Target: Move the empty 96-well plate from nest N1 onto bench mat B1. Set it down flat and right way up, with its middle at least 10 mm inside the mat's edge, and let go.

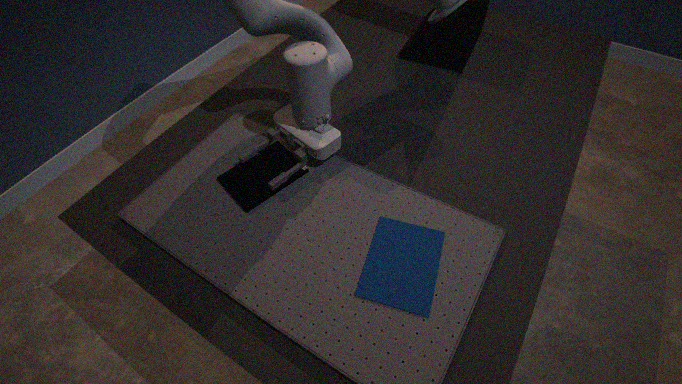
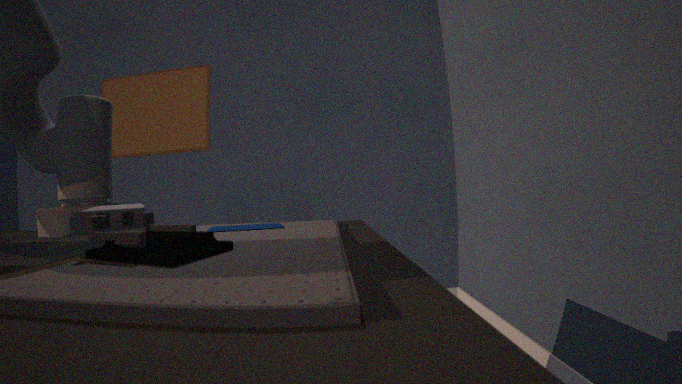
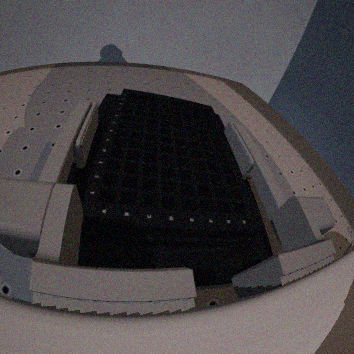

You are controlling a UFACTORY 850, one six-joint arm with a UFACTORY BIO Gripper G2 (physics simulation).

Observation:
I see my gripper [image 1: 255,174], a black 96-well plate [image 1: 251,177], a blue bench mat B1 [image 1: 400,271] and a black nest N1 [image 2: 126,256].
The black 96-well plate also shows in image 2 [image 2: 156,240] and in image 3 [image 3: 164,174]. My gripper also shows in image 3 [image 3: 164,119]. The black nest N1 is seen too in image 1 [image 1: 229,186] and in image 3 [image 3: 211,265].

